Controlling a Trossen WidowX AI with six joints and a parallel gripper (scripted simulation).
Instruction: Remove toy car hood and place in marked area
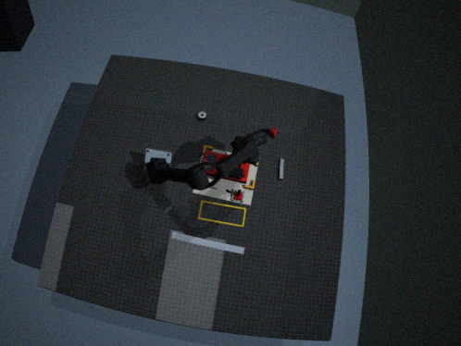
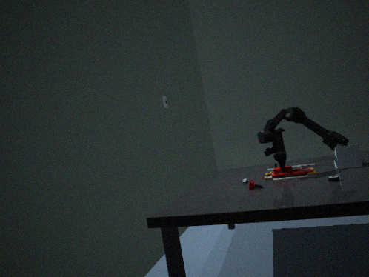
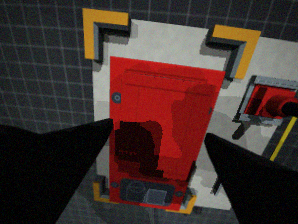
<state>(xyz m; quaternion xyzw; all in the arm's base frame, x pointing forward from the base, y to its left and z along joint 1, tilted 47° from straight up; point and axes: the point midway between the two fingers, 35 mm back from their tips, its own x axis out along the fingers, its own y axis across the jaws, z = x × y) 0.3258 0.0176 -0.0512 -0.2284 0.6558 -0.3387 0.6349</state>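
Now: gripper tip right at the red hood. Round my gripper tip: long pale strip (340 mm to the right, 90 mm behind, 40 mm below); grey ring (260 mm to the left, 170 mm behind, 30 mm below).
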